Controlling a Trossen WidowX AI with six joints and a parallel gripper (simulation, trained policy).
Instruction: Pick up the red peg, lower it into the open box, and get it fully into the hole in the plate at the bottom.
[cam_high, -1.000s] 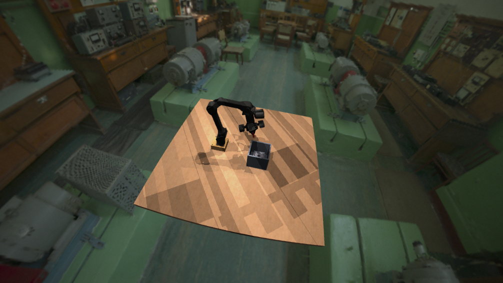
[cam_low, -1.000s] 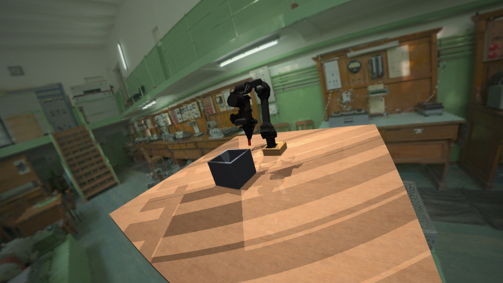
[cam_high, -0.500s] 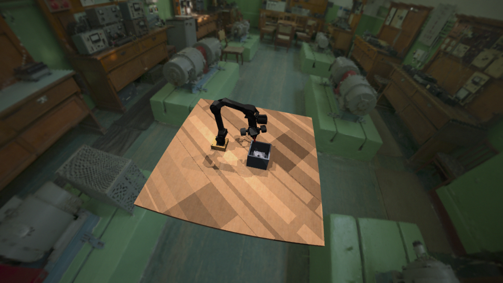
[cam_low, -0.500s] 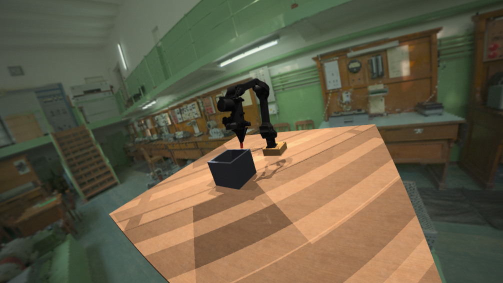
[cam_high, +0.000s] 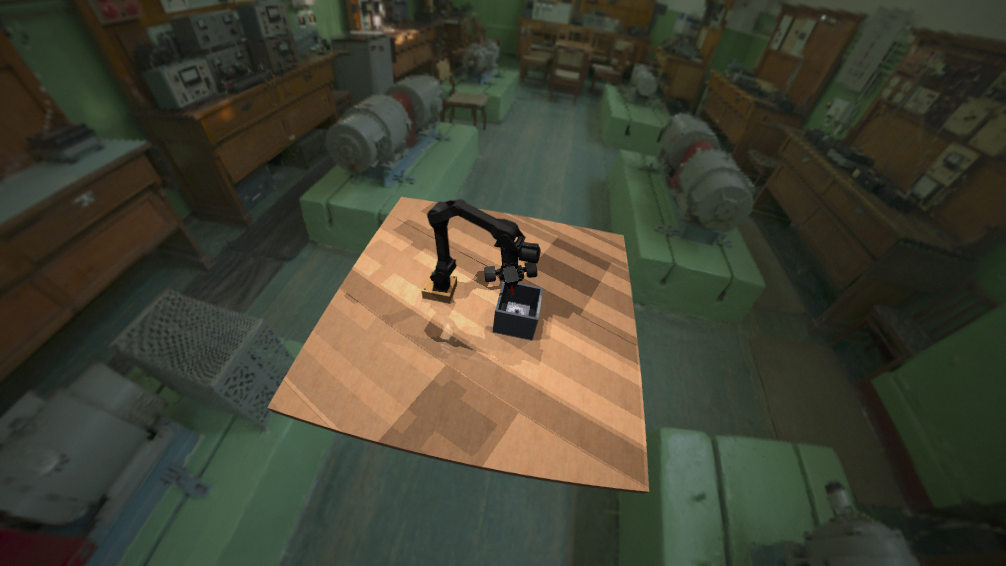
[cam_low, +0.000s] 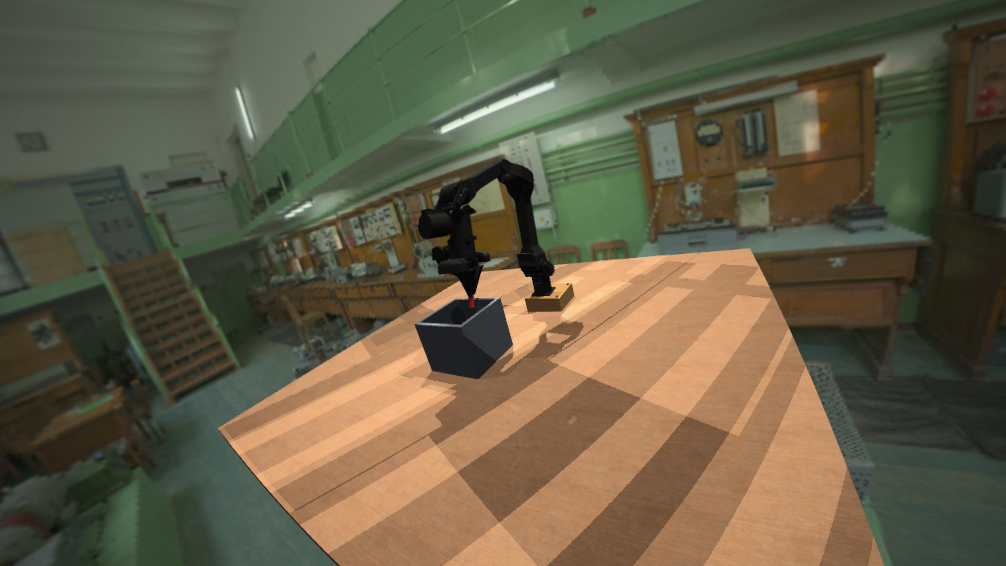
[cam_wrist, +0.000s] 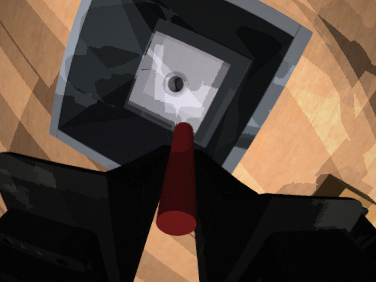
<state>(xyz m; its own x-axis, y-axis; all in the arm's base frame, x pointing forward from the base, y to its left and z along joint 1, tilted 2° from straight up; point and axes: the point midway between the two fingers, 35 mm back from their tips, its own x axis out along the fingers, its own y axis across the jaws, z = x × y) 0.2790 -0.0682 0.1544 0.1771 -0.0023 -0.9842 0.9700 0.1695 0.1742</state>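
Now: the plate 120 mm below my gripper tip, 40 mm ahead of it and 30 mm to the right of it. The rest, counted from my gripper tip: red peg: 10 mm above.
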